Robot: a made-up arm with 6 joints.
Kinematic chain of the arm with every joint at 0, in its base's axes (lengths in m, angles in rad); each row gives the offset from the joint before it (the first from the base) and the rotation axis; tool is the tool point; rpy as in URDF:
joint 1: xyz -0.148 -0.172 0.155 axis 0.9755 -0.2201 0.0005
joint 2: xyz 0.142 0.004 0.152 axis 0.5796 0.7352 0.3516
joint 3: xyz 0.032 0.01 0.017 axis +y
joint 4: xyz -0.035 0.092 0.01 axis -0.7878 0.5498 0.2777
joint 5: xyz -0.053 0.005 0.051 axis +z
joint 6: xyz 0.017 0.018 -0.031 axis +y
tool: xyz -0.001 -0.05 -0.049 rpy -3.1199 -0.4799 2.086
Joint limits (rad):
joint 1: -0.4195..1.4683
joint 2: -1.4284..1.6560
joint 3: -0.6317..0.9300
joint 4: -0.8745..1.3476
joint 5: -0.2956..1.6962
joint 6: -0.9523..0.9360
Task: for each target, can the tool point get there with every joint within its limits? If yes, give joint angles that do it. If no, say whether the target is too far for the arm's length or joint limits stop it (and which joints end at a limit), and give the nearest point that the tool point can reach.
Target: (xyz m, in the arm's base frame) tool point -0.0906 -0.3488 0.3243
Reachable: yes | joints 1.2287 0.3982 0.6891 -0.4376 0.0936 -0.2294
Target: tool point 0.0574 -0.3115 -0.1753
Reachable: no: joint limits stop it (at a limit: joint 1, joint 5, joint 6) | nearest point 0.0615 -0.1126 0.1500 | short by 0.381 m
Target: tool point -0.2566 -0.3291 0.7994
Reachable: no: too far | nearest point -0.0739 -0.2747 0.4600 | short by 0.389 m
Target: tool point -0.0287 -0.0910 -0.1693
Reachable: no: joint limits stop it (at a limit: joint 1, joint 4, joint 5, joint 6) | nearest point 0.0213 -0.0702 0.1394 | short by 0.313 m
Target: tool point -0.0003 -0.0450 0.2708
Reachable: yes | joints -0.2331 -1.0987 0.7593 0.6007 0.3359 -0.0825
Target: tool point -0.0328 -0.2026 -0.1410
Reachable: no: joint limits stop it (at a limit: joint 1, joint 5, joint 6) | nearest point 0.0319 -0.0893 0.1420 | short by 0.312 m
